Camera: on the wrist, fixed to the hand. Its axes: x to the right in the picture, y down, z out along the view.
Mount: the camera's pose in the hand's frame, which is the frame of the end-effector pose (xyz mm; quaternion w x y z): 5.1 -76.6 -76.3 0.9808 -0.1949 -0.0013 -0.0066
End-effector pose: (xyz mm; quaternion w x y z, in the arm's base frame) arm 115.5 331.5 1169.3 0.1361 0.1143 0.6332 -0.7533
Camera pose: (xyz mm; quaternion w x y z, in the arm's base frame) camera 83.9 418.7 1225.1 0.1516 0.0804 0.7684 -0.6165
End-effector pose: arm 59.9 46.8 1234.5 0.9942 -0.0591 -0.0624 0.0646
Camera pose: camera 84.2 -36.3 1169.5 0.9639 -0.2512 -0.0755 0.0447
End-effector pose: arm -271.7 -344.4 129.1 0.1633 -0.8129 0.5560 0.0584
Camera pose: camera -205.7 -349.0 214.8 0.0028 -0.8327 0.5284 0.1656
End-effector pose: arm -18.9 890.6 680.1 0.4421 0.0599 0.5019 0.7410
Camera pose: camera -17.0 849.6 579.9 0.4508 -0.0298 0.3477 0.8216
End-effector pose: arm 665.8 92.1 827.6 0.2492 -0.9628 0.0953 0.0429
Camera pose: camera 689.2 119.7 929.6 0.0572 -0.9935 0.0784 0.0603
